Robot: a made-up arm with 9 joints. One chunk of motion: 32 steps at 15 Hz.
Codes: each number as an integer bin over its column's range. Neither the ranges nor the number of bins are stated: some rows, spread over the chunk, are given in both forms.
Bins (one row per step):
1: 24 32 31 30 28 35 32 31 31
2: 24 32 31 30 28 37 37 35 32
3: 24 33 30 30 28 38 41 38 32
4: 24 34 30 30 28 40 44 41 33
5: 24 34 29 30 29 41 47 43 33
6: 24 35 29 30 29 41 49 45 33
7: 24 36 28 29 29 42 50 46 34
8: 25 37 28 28 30 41 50 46 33
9: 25 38 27 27 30 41 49 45 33
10: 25 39 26 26 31 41 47 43 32
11: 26 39 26 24 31 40 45 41 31
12: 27 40 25 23 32 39 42 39 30
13: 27 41 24 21 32 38 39 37 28
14: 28 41 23 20 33 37 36 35 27
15: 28 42 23 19 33 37 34 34 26
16: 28 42 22 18 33 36 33 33 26
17: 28 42 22 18 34 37 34 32 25
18: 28 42 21 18 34 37 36 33 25
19: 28 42 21 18 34 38 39 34 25
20: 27 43 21 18 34 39 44 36 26
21: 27 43 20 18 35 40 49 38 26
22: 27 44 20 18 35 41 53 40 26
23: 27 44 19 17 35 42 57 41 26
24: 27 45 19 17 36 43 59 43 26
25: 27 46 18 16 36 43 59 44 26
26: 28 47 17 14 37 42 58 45 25
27: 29 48 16 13 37 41 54 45 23
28: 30 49 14 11 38 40 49 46 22
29: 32 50 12 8 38 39 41 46 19
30: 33 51 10 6 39 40 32 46 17
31: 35 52 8 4 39 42 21 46 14
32: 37 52 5 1 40 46 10 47 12
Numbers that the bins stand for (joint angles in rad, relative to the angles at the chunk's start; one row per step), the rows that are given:
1: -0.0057 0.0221 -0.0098 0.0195 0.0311 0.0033 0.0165 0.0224 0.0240
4: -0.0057 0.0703 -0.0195 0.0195 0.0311 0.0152 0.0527 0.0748 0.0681
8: 0.0124 0.1427 -0.0389 -0.0278 0.1476 0.0176 0.0708 0.1010 0.0681
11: 0.0305 0.1910 -0.0583 -0.1224 0.2059 0.0152 0.0557 0.0748 0.0240
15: 0.0667 0.2633 -0.0873 -0.2406 0.3224 0.0081 0.0225 0.0381 -0.0863
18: 0.0667 0.2633 -0.1067 -0.2643 0.3806 0.0081 0.0286 0.0329 -0.1084
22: 0.0486 0.3116 -0.1163 -0.2643 0.4389 0.0176 0.0798 0.0695 -0.0863
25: 0.0486 0.3598 -0.1357 -0.3116 0.4971 0.0224 0.0979 0.0905 -0.0863
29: 0.1390 0.4563 -0.1938 -0.5008 0.6137 0.0129 0.0437 0.1010 -0.2408
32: 0.2295 0.5046 -0.2616 -0.6663 0.7302 0.0295 -0.0498 0.1062 -0.3952
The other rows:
2: -0.0057 0.0221 -0.0098 0.0195 0.0311 0.0081 0.0316 0.0433 0.0460
3: -0.0057 0.0462 -0.0195 0.0195 0.0311 0.0105 0.0437 0.0590 0.0460
5: -0.0057 0.0703 -0.0292 0.0195 0.0894 0.0176 0.0617 0.0852 0.0681
6: -0.0057 0.0944 -0.0292 0.0195 0.0894 0.0176 0.0678 0.0957 0.0681
7: -0.0057 0.1186 -0.0389 -0.0041 0.0894 0.0200 0.0708 0.1010 0.0902
9: 0.0124 0.1668 -0.0486 -0.0514 0.1476 0.0176 0.0678 0.0957 0.0681
10: 0.0124 0.1910 -0.0583 -0.0751 0.2059 0.0176 0.0617 0.0852 0.0460
12: 0.0486 0.2151 -0.0679 -0.1460 0.2641 0.0129 0.0467 0.0643 0.0019
13: 0.0486 0.2392 -0.0776 -0.1933 0.2641 0.0105 0.0376 0.0538 -0.0422
14: 0.0667 0.2392 -0.0873 -0.2170 0.3224 0.0081 0.0286 0.0433 -0.0643
16: 0.0667 0.2633 -0.0970 -0.2643 0.3224 0.0057 0.0195 0.0329 -0.0863
17: 0.0667 0.2633 -0.0970 -0.2643 0.3806 0.0081 0.0225 0.0276 -0.1084
19: 0.0667 0.2633 -0.1067 -0.2643 0.3806 0.0105 0.0376 0.0381 -0.1084
20: 0.0486 0.2875 -0.1067 -0.2643 0.3806 0.0129 0.0527 0.0486 -0.0863
21: 0.0486 0.2875 -0.1163 -0.2643 0.4389 0.0152 0.0678 0.0590 -0.0863
23: 0.0486 0.3116 -0.1260 -0.2879 0.4389 0.0200 0.0919 0.0748 -0.0863
24: 0.0486 0.3357 -0.1260 -0.2879 0.4971 0.0224 0.0979 0.0852 -0.0863
26: 0.0667 0.3840 -0.1454 -0.3589 0.5554 0.0200 0.0949 0.0957 -0.1084
27: 0.0848 0.4081 -0.1551 -0.3825 0.5554 0.0176 0.0829 0.0957 -0.1525
28: 0.1029 0.4322 -0.1744 -0.4298 0.6137 0.0152 0.0678 0.1010 -0.1746
30: 0.1571 0.4805 -0.2132 -0.5481 0.6719 0.0152 0.0165 0.1010 -0.2849
31: 0.1933 0.5046 -0.2325 -0.5954 0.6719 0.0200 -0.0167 0.1010 -0.3511

